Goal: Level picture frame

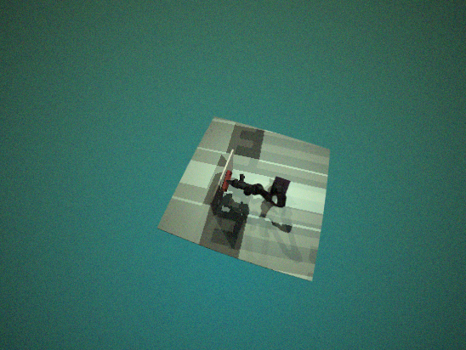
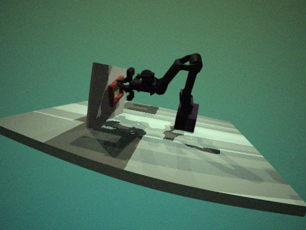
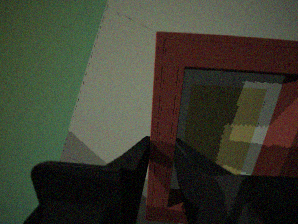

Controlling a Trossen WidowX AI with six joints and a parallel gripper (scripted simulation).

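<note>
Now: the red picture frame 10 mm ahead of my gripper tip, 20 mm to the right of it and 50 mm below it. Round my gripper tip: grey wall panel 20 mm ahead, 70 mm below.
</note>
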